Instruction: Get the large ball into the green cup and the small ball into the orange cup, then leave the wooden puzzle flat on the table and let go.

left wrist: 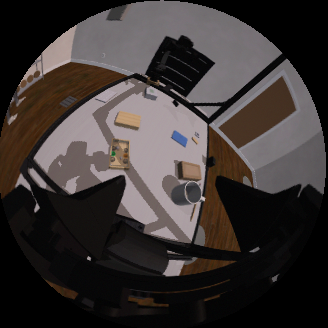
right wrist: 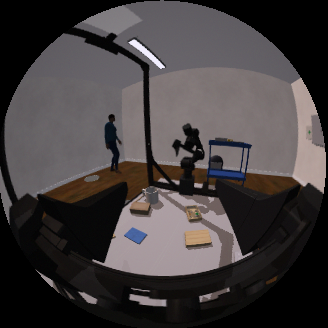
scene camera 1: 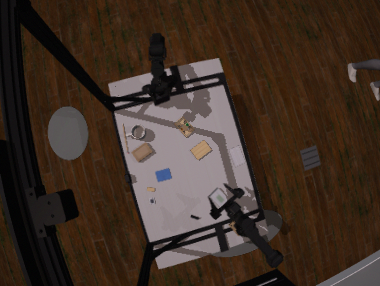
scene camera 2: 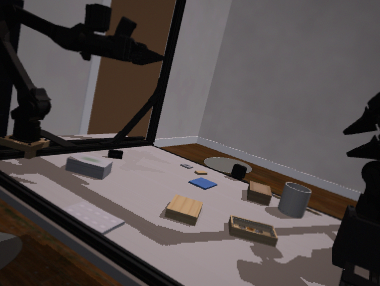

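Pixels of known places: left gripper, fingertip midpoint: (left wrist: 171, 180) (right wrist: 183, 159) (scene camera 1: 162, 99) (scene camera 2: 345, 143); right gripper, fingertip midpoint: (left wrist: 185, 51) (right wrist: 172, 185) (scene camera 1: 215, 190) (scene camera 2: 161, 57); left arm's base, origin of the base link: (left wrist: 116, 239) (right wrist: 187, 176) (scene camera 1: 159, 89) (scene camera 2: 371, 218); right arm's base, origin of the base link: (left wrist: 153, 79) (scene camera 2: 25, 139).
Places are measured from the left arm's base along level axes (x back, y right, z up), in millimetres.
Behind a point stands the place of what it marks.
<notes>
The wooden puzzle (scene camera 1: 185, 127) {x -248, y -72, z -102 mm} (scene camera 2: 252, 230) {x -238, y -87, z -102 mm} (left wrist: 119, 154) {x -233, y -65, z -101 mm} (right wrist: 194, 214) {x -265, y -80, z -101 mm} is a shallow open tray lying flat on the table. In the left wrist view a small green spot and an orange spot show inside it, with several small round details; which are the balls and whether any sits in a cup is too small to tell. My left gripper (scene camera 2: 347, 143) {x -104, y 16, z 147 mm} (left wrist: 171, 180) {x -104, y 16, z 147 mm} is open and empty, raised above the table near its own base, apart from the puzzle. My right gripper (scene camera 1: 219, 200) (right wrist: 172, 185) {x -604, y -44, z 242 mm} is open and empty, held high at the table's far end from the puzzle.
A grey mug (scene camera 1: 138, 132) {x -169, y 203, z -113 mm} (scene camera 2: 294, 200) {x -174, y 159, z -68 mm} (left wrist: 187, 193) {x -191, y 232, z -108 mm} and a brown box (scene camera 1: 143, 152) {x -295, y 217, z -85 mm} (scene camera 2: 259, 192) {x -281, y 174, z -86 mm} stand near one long edge. A light wooden block (scene camera 1: 201, 150) {x -413, y -108, z -97 mm} (scene camera 2: 184, 209) {x -399, y -136, z -98 mm} lies near the puzzle. A blue pad (scene camera 1: 163, 175) {x -466, y 159, z -115 mm}, a white tile (scene camera 1: 237, 156) {x -535, y -309, z -113 mm} and a grey box (scene camera 2: 89, 166) {x -703, y -131, z -92 mm} lie farther off.
</notes>
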